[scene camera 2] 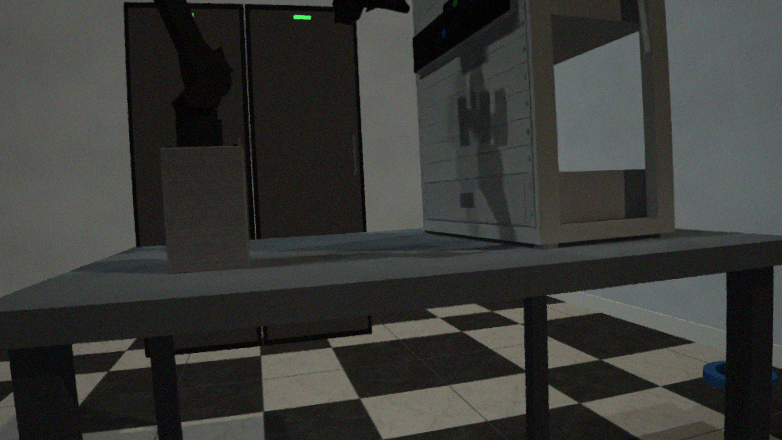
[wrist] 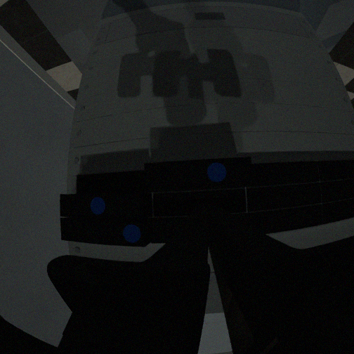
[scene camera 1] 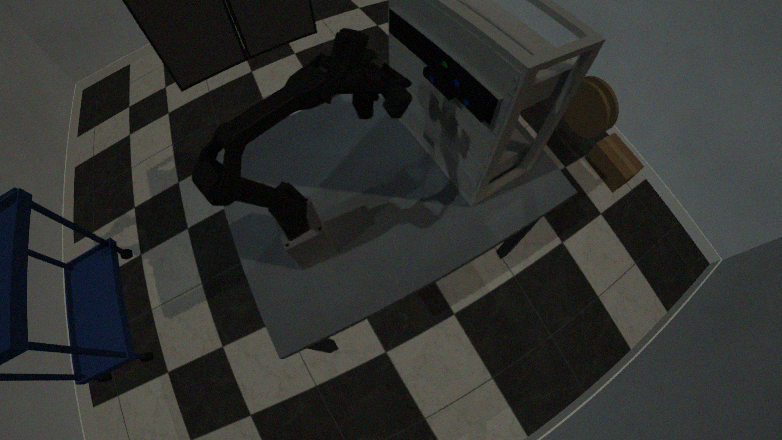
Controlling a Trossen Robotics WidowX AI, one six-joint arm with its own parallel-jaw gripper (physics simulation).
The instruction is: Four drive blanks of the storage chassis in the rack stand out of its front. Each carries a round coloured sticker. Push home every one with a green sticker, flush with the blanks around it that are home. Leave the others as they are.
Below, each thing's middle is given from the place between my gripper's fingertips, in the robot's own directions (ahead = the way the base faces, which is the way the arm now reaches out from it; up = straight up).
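My gripper in sight: 150 mm above the rack [scene camera 2: 485, 84], 260 mm short of it, 50 mm to the right of it.
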